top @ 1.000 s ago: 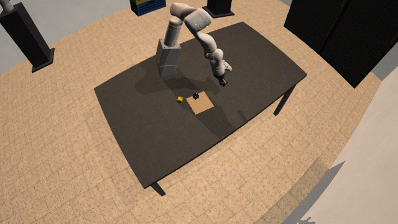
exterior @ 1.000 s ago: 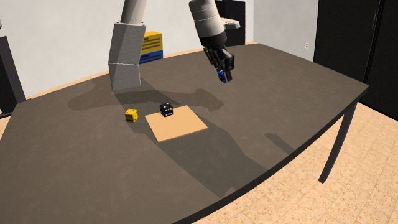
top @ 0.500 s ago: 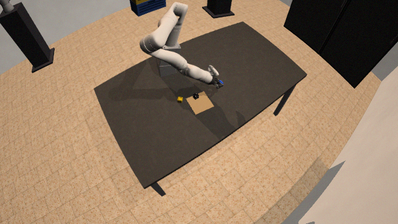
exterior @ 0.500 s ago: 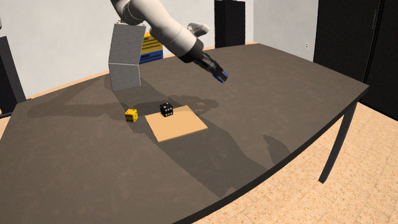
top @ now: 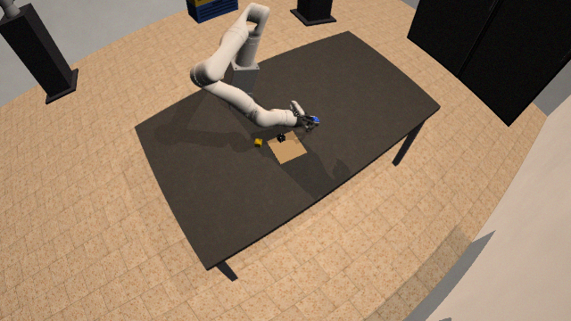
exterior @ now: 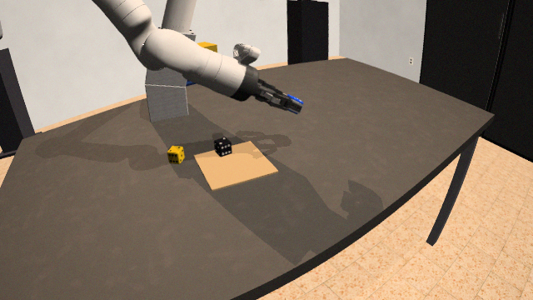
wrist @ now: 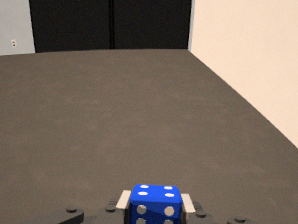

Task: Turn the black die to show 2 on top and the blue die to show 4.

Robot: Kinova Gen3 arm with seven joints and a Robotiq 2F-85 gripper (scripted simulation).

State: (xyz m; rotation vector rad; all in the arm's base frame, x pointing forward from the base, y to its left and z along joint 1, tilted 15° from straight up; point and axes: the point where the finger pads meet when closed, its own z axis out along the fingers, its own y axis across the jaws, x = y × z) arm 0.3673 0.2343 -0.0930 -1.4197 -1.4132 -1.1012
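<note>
Now: hand 14 cm to the left of the tan mat, 10 cm above it and 2 cm short of it. The rest, counted from my hand: blue die right at my hand; then yellow die 26 cm to the right, 9 cm below, 5 cm behind; then black die 15 cm to the right, 9 cm below, 3 cm behind.
</note>
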